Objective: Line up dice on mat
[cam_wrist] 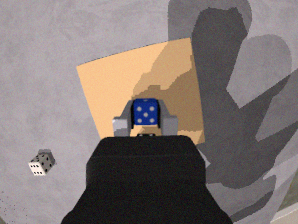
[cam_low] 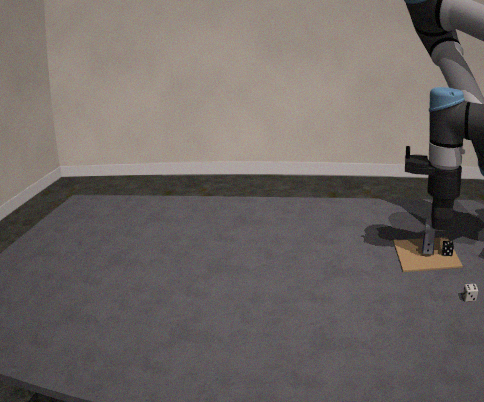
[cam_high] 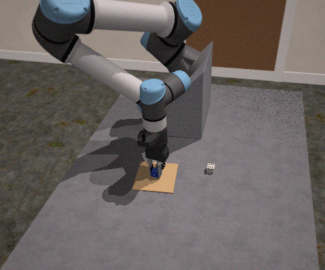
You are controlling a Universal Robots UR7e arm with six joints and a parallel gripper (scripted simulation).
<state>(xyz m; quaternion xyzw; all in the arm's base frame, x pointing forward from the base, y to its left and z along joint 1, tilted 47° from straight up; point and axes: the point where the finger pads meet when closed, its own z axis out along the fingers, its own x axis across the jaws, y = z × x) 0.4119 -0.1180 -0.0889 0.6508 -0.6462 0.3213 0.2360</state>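
Right now the blue die is 10 mm below my hand. From my hand the other things lie so: white die (80 mm behind, 180 mm to the left, 20 mm below); then tan mat (30 mm below); then black die (50 mm behind, 10 mm below).
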